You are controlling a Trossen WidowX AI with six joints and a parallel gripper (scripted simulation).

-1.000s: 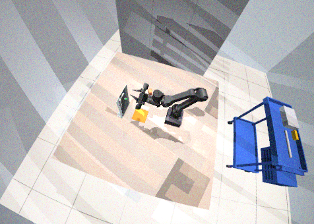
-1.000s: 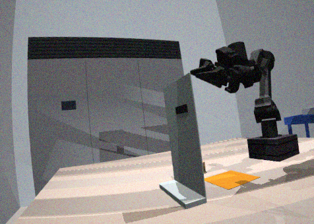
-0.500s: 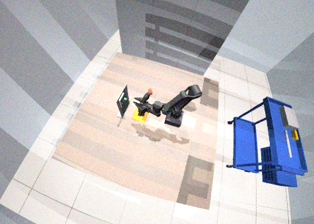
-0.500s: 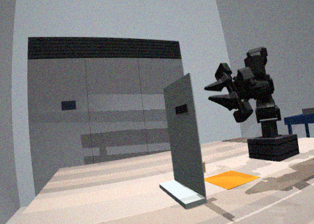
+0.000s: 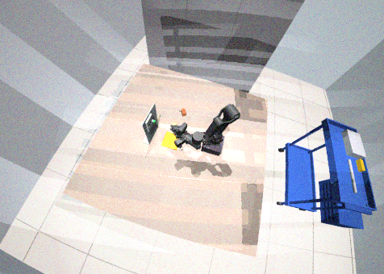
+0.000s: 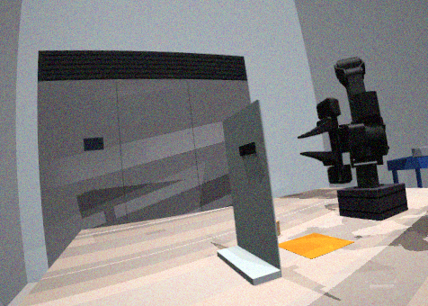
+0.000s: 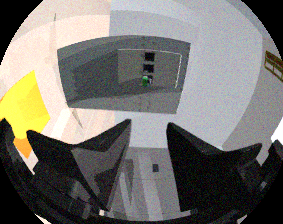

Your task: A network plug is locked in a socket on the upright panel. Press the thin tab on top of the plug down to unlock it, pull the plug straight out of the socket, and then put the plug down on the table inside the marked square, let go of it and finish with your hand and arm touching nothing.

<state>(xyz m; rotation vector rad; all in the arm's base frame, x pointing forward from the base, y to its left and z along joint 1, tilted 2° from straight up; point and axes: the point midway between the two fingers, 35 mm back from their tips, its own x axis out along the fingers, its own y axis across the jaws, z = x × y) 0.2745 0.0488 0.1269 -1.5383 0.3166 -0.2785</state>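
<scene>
Right now the network plug is 120 mm ahead of my gripper tip and 20 mm to the right of it. Round my gripper tip: orange marked square: 220 mm below, 10 mm behind; grey panel: 140 mm ahead, 80 mm below, 10 mm to the right.
</scene>
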